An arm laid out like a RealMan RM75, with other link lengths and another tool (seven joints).
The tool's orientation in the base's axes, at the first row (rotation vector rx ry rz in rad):
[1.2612 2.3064 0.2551]
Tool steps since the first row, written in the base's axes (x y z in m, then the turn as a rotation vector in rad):
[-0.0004 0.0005 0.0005 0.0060 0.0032 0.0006]
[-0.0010 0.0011 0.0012 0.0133 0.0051 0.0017]
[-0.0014 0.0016 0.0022 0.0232 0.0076 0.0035]
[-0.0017 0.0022 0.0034 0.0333 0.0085 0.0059]
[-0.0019 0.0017 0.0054 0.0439 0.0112 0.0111]
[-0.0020 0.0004 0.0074 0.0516 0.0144 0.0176]
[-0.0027 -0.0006 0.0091 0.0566 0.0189 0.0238]
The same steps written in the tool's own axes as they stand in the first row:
[0.0004 0.0002 -0.0007 -0.0002 0.0064 0.0023]
[0.0010 0.0003 -0.0016 -0.0023 0.0133 0.0049]
[0.0012 0.0007 -0.0027 -0.0053 0.0227 0.0082]
[0.0015 0.0013 -0.0039 -0.0099 0.0315 0.0112]
[0.0005 0.0016 -0.0057 -0.0141 0.0428 0.0119]
[-0.0012 0.0016 -0.0074 -0.0171 0.0528 0.0099]
[-0.0023 0.0012 -0.0091 -0.0177 0.0614 0.0068]

